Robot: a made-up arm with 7 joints. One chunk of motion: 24 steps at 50 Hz.
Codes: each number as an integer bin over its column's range. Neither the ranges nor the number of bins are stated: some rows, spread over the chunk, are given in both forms.
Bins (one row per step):
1: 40 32 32 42 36 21
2: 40 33 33 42 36 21
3: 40 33 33 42 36 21
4: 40 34 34 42 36 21
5: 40 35 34 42 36 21
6: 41 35 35 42 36 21
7: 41 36 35 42 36 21
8: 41 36 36 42 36 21
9: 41 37 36 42 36 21
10: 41 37 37 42 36 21
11: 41 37 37 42 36 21
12: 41 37 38 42 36 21
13: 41 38 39 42 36 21
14: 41 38 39 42 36 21
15: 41 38 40 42 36 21
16: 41 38 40 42 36 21
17: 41 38 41 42 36 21
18: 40 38 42 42 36 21
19: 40 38 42 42 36 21
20: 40 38 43 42 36 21
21: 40 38 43 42 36 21
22: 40 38 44 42 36 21
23: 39 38 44 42 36 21
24: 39 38 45 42 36 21
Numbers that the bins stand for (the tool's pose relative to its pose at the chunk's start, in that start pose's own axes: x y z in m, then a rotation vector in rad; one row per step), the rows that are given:
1: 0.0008 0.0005 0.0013 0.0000 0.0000 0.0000
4: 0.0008 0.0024 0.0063 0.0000 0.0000 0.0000
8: 0.0021 0.0043 0.0114 0.0000 0.0000 0.0000
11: 0.0021 0.0052 0.0140 0.0000 0.0000 0.0000
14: 0.0021 0.0062 0.0190 0.0000 0.0000 0.0000
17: 0.0021 0.0062 0.0241 0.0000 0.0000 0.0000
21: 0.0008 0.0062 0.0292 0.0000 0.0000 0.0000
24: -0.0005 0.0062 0.0343 0.0000 0.0000 0.0000
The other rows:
2: 0.0008 0.0014 0.0038 0.0000 0.0000 0.0000
3: 0.0008 0.0014 0.0038 0.0000 0.0000 0.0000
5: 0.0008 0.0033 0.0063 0.0000 0.0000 0.0000
6: 0.0021 0.0033 0.0089 0.0000 0.0000 0.0000
7: 0.0021 0.0043 0.0089 0.0000 0.0000 0.0000
9: 0.0021 0.0052 0.0114 0.0000 0.0000 0.0000
10: 0.0021 0.0052 0.0140 0.0000 0.0000 0.0000
12: 0.0021 0.0052 0.0165 0.0000 0.0000 0.0000
13: 0.0021 0.0062 0.0190 0.0000 0.0000 0.0000
15: 0.0021 0.0062 0.0216 0.0000 0.0000 0.0000
16: 0.0021 0.0062 0.0216 0.0000 0.0000 0.0000
18: 0.0008 0.0062 0.0267 0.0000 0.0000 0.0000
19: 0.0008 0.0062 0.0267 0.0000 0.0000 0.0000
20: 0.0008 0.0062 0.0292 0.0000 0.0000 0.0000
22: 0.0008 0.0062 0.0317 0.0000 0.0000 0.0000
23: -0.0005 0.0062 0.0317 0.0000 0.0000 0.0000

